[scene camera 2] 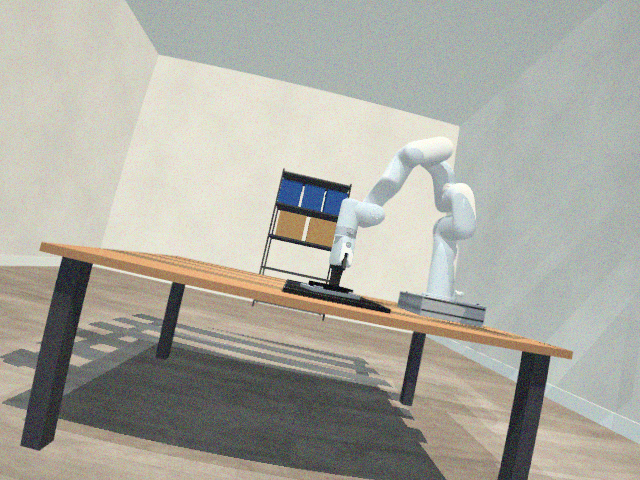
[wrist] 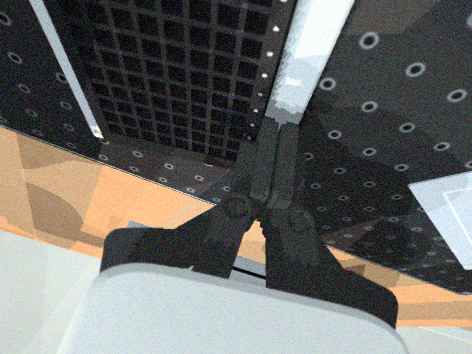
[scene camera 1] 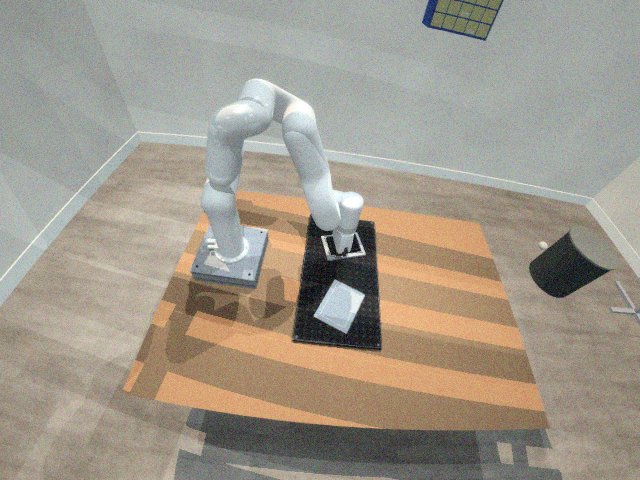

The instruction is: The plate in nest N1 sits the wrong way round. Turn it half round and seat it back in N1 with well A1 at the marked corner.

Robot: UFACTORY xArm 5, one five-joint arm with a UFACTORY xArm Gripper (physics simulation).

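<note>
The dark plate [scene camera 1: 354, 248] [scene camera 2: 316, 284] [wrist: 175, 75] has a grid of square wells and lies in the light-framed nest [scene camera 1: 352, 256] [wrist: 312, 45] at the far end of the black board. White marks run along the plate's right edge in the wrist view; they are too small to read. My gripper [scene camera 1: 342, 253] [scene camera 2: 334, 285] [wrist: 272, 138] is shut with nothing between the fingers. It points down over the nest, its tips at the right frame bar in the wrist view. Whether they touch is unclear. Part of the plate is outside the wrist view, and the marked corner cannot be made out.
A pale flat pad [scene camera 1: 339, 305] [wrist: 445, 220] lies askew on the near half of the black perforated board [scene camera 1: 361, 338] [scene camera 2: 373, 305]. The arm's grey base [scene camera 1: 227, 276] [scene camera 2: 439, 308] stands left of the board in scene camera 1. A shelf rack [scene camera 2: 315, 211] stands behind the table.
</note>
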